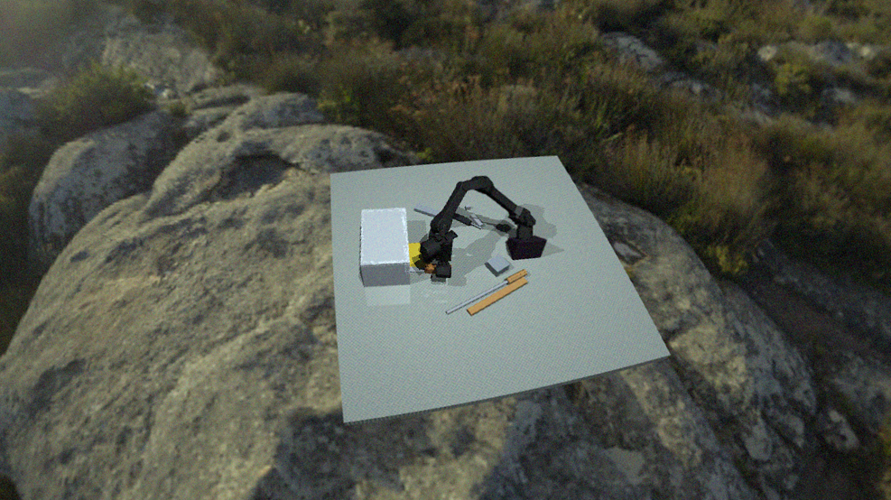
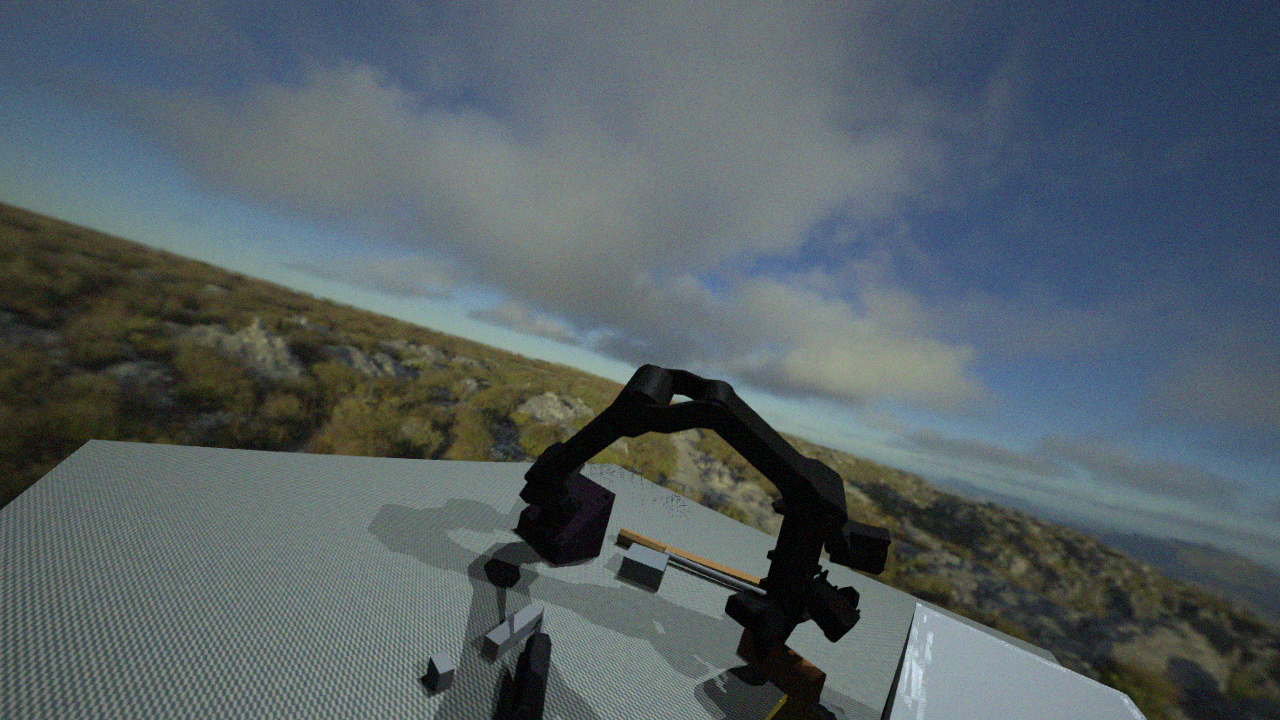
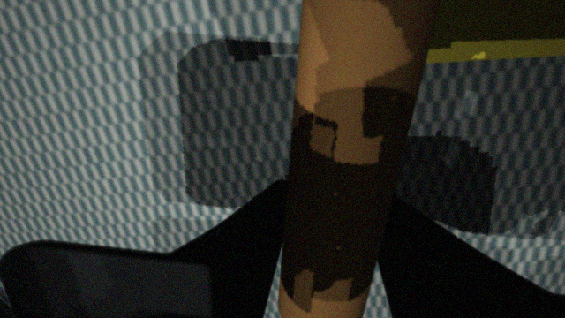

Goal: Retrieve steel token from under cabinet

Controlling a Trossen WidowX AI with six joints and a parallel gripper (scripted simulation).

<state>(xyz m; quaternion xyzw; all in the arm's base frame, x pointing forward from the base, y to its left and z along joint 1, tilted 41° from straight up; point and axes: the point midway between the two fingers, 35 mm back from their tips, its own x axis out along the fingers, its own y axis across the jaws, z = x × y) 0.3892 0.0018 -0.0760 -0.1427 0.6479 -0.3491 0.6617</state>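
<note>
Right now the grey block is 240 mm behind my gripper tip, 30 mm to the left of it and 10 mm above it. Also, from my gripper tip: grey bar 250 mm to the right, 230 mm behind; small grey cube 340 mm to the right, 220 mm behind; wooden stick 190 mm behind, 180 mm to the left.
</note>
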